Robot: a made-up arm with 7 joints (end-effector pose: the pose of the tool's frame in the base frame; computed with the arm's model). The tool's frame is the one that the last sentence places. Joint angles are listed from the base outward.
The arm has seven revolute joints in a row. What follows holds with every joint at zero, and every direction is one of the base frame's.
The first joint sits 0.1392 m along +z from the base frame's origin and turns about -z.
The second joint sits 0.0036 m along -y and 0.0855 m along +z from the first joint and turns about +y.
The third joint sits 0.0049 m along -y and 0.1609 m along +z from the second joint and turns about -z.
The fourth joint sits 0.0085 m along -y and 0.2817 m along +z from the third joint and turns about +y.
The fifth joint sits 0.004 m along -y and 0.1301 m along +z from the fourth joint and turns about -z.
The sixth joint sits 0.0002 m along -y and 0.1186 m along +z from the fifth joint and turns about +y.
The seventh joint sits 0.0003 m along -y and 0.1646 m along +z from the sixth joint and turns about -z.
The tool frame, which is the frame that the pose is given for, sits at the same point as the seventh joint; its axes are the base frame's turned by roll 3.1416, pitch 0 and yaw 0 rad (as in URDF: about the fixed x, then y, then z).
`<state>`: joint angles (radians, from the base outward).
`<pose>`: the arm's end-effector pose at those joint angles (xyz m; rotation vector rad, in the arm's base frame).
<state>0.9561 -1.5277 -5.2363 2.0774 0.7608 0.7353 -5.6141</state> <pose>-0.3549 -0.0179 0.2988 -0.9248 1.1814 1.4481</pose>
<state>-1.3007 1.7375 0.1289 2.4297 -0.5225 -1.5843 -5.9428</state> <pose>0.2129 0.2544 -0.0840 0.8734 -0.3294 -1.4865</pose>
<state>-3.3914 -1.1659 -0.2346 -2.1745 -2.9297 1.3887 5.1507</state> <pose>0.1863 0.0677 0.1561 1.5271 1.3260 2.0795</pose>
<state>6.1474 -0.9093 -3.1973 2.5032 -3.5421 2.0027 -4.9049</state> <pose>-0.4388 -0.0099 0.2836 -1.3268 1.4335 -1.3478</pose>
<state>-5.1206 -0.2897 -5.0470 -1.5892 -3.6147 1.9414 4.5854</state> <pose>0.0422 0.2571 0.4748 0.4356 0.4667 2.1360</pose>
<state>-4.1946 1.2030 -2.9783 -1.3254 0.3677 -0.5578 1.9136</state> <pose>-0.3597 -0.4475 0.0271 0.1249 0.3327 0.0791</pose>
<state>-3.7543 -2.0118 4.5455 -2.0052 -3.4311 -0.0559 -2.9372</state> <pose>0.0113 0.4725 0.1718 1.4584 1.1714 0.3172</pose>
